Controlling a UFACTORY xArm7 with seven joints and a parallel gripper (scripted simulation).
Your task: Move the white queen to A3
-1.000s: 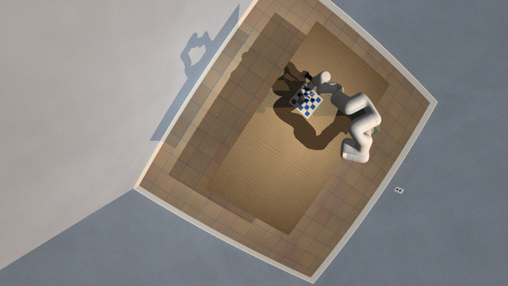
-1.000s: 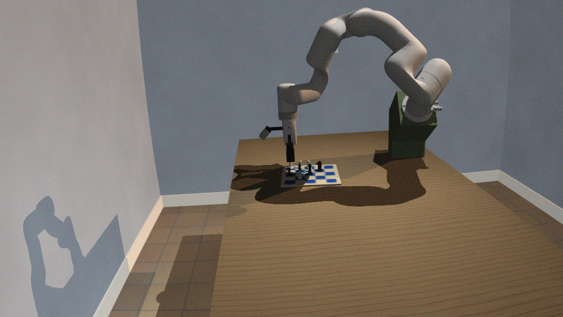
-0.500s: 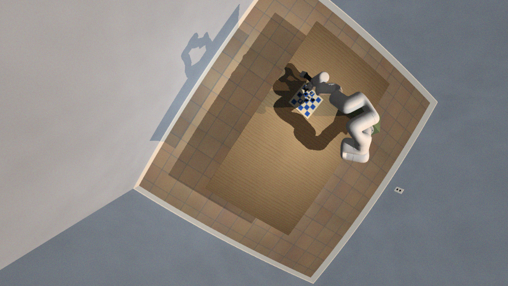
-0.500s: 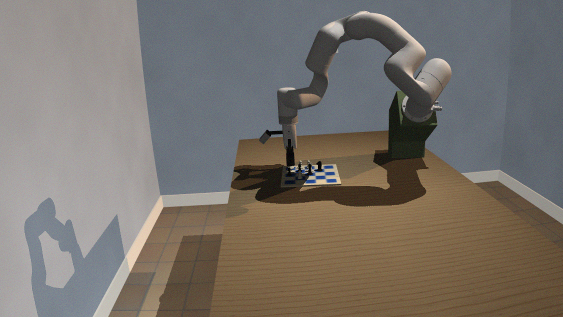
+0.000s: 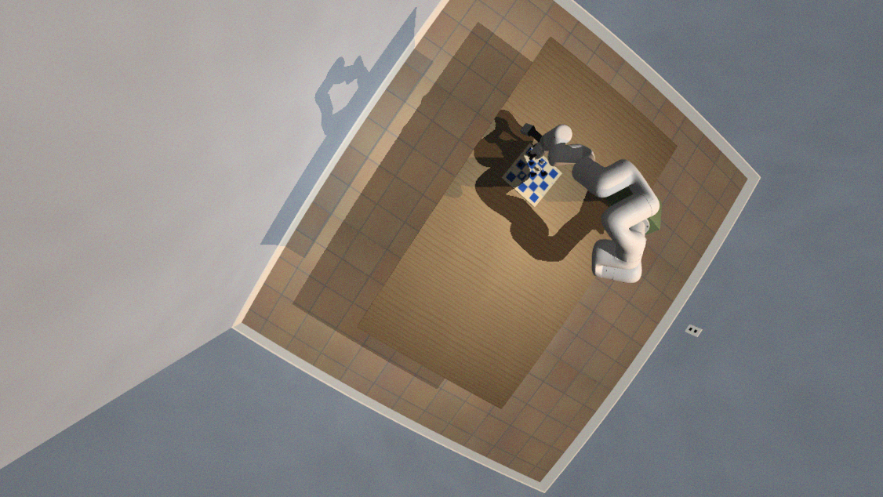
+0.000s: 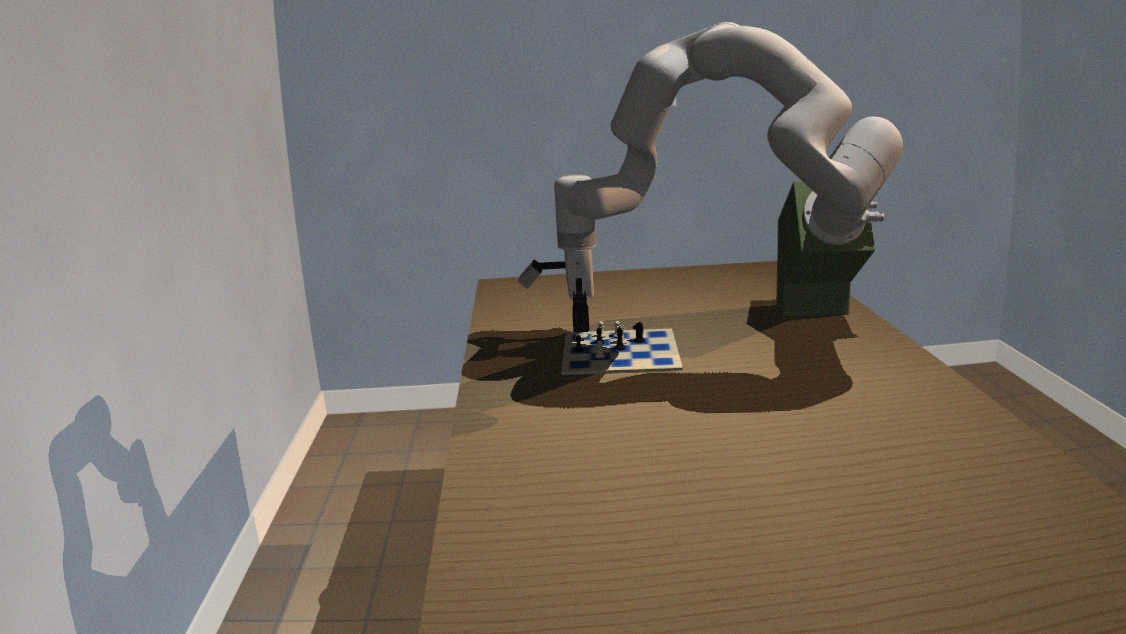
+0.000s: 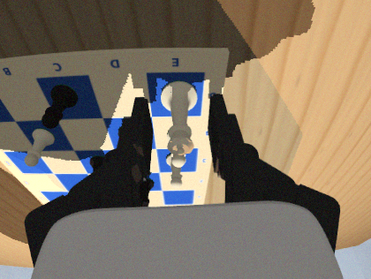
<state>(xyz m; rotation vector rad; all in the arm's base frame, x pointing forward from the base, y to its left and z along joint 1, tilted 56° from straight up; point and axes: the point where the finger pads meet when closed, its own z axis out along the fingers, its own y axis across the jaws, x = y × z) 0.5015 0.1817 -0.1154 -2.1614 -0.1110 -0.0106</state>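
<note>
Right now my hand is 10 mm above the white queen. Also, from my hand: black knight: 120 mm behind, 30 mm to the left, 20 mm below; then chessboard: 80 mm behind, 70 mm to the left, 40 mm below.
</note>
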